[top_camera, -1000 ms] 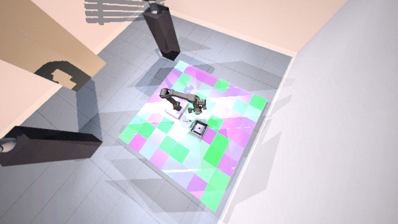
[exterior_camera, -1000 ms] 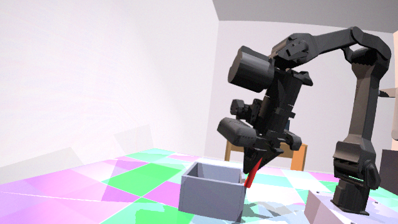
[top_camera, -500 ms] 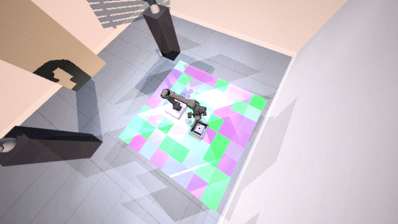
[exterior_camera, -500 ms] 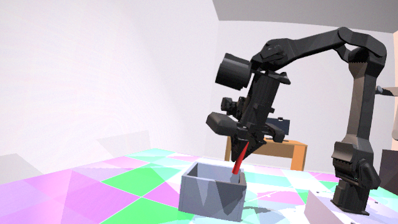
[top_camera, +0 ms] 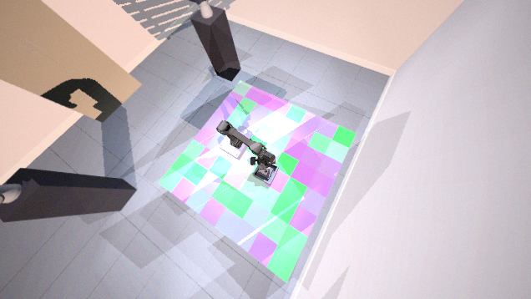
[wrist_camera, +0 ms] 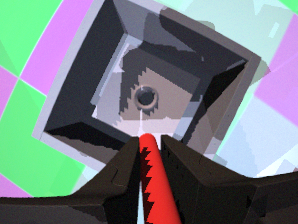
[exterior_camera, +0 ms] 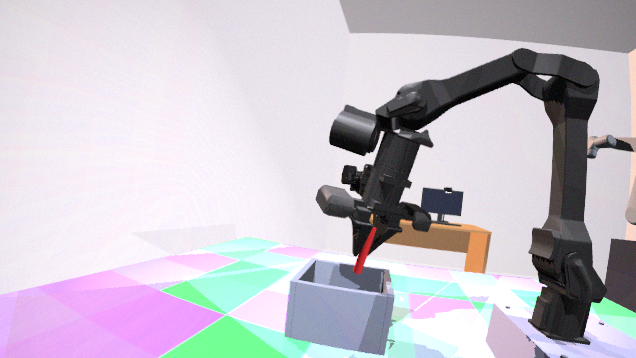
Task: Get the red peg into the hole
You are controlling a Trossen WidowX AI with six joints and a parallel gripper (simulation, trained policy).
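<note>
Now: gripper tip 10 cm above the plate, 2 cm to the left of it and 2 cm short of it. From my gripper tip the other things lie so: red peg 1 cm to the left, 1 cm behind, 1 cm above; then grey box 11 cm below, 2 cm to the right, 2 cm ahead.
</note>
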